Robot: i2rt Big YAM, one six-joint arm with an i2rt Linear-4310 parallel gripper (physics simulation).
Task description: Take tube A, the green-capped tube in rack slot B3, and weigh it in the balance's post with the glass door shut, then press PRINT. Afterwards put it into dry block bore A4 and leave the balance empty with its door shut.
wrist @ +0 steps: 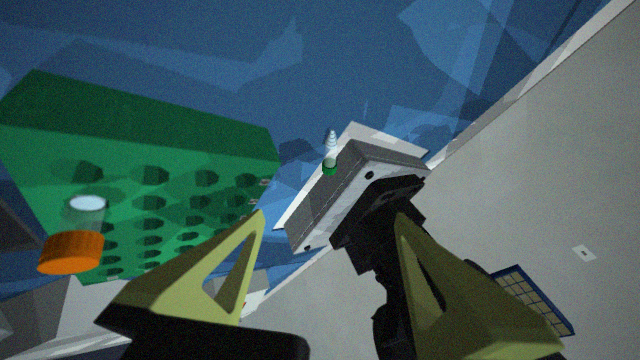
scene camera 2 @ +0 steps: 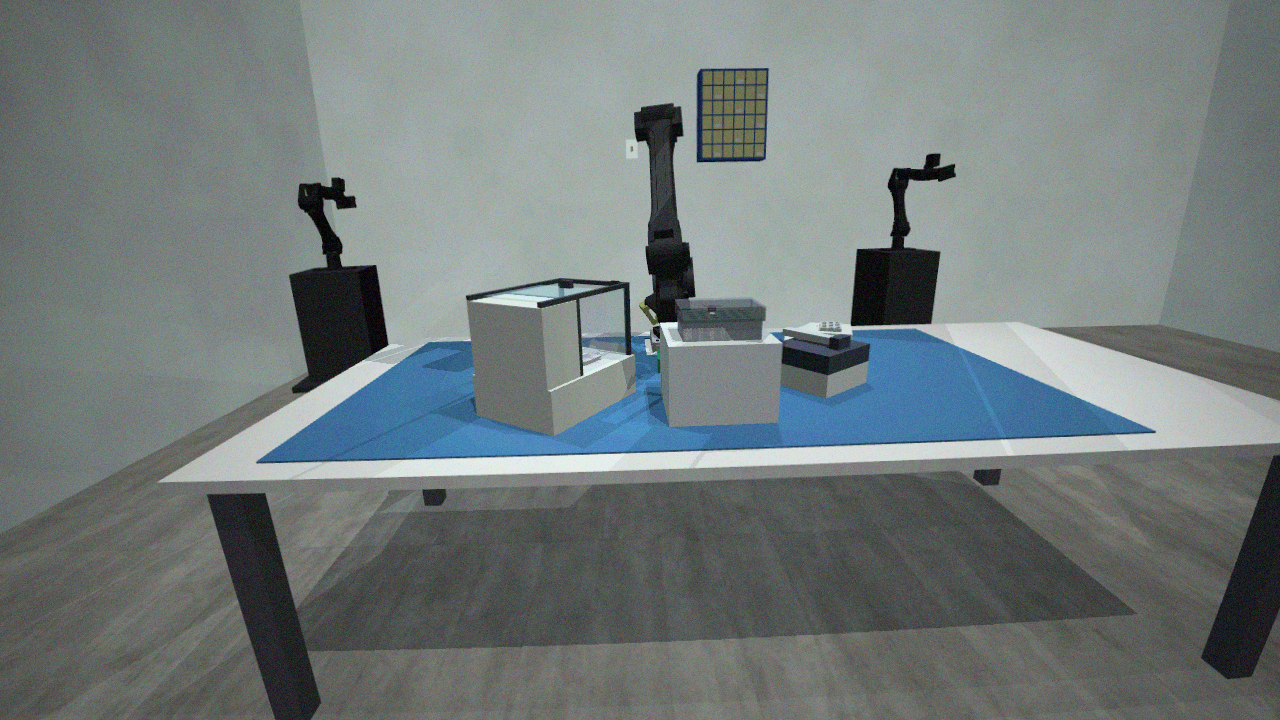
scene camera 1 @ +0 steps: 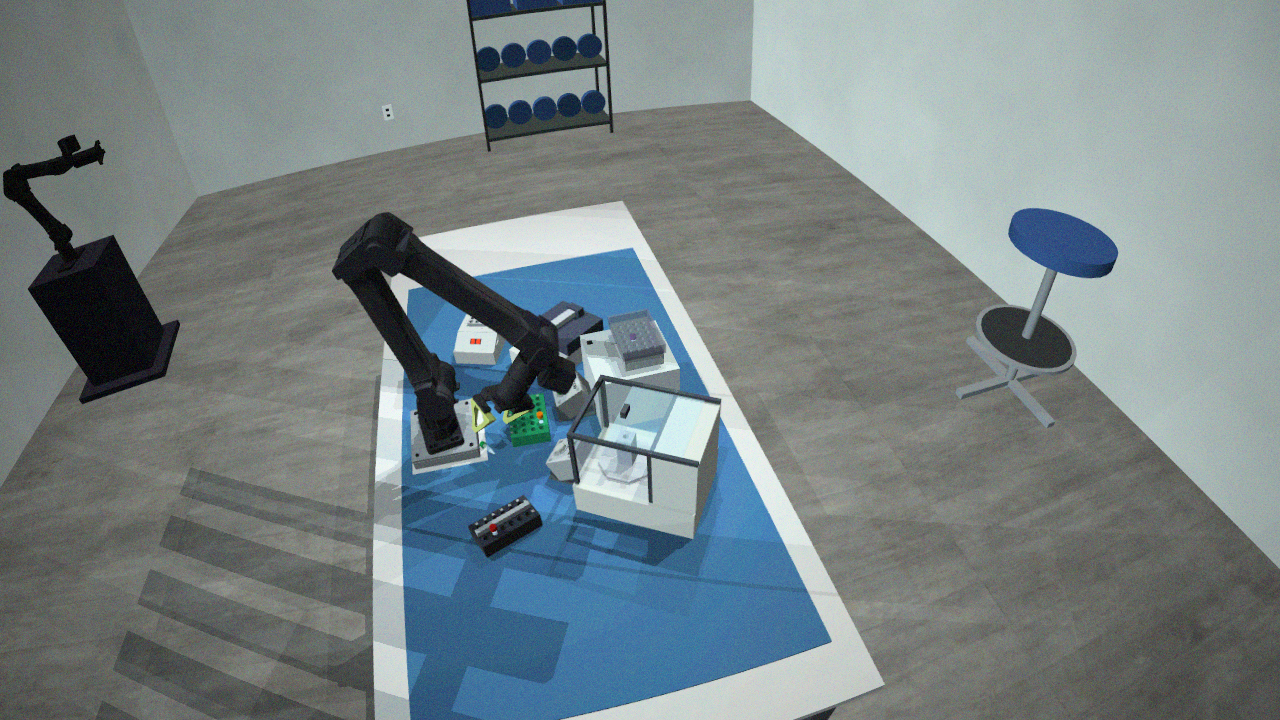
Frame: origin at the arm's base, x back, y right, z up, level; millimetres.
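Seen in the pictures: gripper, between the fingertips: (wrist: pixel 326 216) (scene camera 1: pixel 489 426); arm's base, origin of its link: (wrist: pixel 370 209) (scene camera 1: pixel 441 430).
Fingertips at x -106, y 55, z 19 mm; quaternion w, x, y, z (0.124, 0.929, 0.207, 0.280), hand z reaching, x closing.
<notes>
Offsets run from my fingertips to a thing's top centre.
The green-capped tube @[dx +18, dy +19, dz -38 mm] (scene camera 1: pixel 483 445) (wrist: pixel 329 166) lies outside the rack, beside the robot's base plate, its clear tapered end pointing away from the cap in the wrist view. My gripper (scene camera 1: pixel 491 424) (wrist: pixel 326 216) is open and empty above the area between the green rack @[dx -91, dy -19, dz -21 mm] (scene camera 1: pixel 546 431) (wrist: pixel 125 135) and the base; the tube shows beyond the fingertips. The glass-topped balance @[dx -222, dy +239, dz +172 mm] (scene camera 1: pixel 675 503) (scene camera 2: pixel 514 358) stands right of the rack in scene camera 1; its door state and the PRINT key are unclear. I cannot tell which unit is the dry block.
An orange-capped tube @[dx -113, dy +15, dz +4 mm] (scene camera 1: pixel 540 415) (wrist: pixel 72 252) stands in the rack. A black holed block @[dx +41, dy +246, dz -3 mm] (scene camera 1: pixel 506 528) with a red item lies in front. A white unit with a red display @[dx -62, dy -353, dz +19 mm] (scene camera 1: pixel 476 347), a grey-topped white box @[dx -292, dy -9, dz +139 mm] (scene camera 1: pixel 637 342) (scene camera 2: pixel 723 385) and a dark block @[dx -233, dy -229, dz +51 mm] (scene camera 2: pixel 825 355) stand behind the rack.
</notes>
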